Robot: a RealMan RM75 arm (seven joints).
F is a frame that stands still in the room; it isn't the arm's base.
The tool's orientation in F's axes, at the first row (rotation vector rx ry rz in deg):
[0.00, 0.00, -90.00]
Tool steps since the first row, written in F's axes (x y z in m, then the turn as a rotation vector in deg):
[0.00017, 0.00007, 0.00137, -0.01, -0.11, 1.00]
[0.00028, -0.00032, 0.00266, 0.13, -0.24, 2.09]
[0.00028, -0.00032, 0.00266, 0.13, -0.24, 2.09]
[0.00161, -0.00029, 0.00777, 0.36, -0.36, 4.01]
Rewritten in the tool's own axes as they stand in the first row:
[-0.00007, 0.00017, 0.00137, 0.11, -0.01, 1.00]
[0.00032, 0.00028, 0.00266, 0.24, 0.13, 2.09]
[0.00032, 0.00028, 0.00266, 0.24, 0.13, 2.09]
[0.00029, 0.00161, 0.00777, 0.36, 0.36, 4.01]

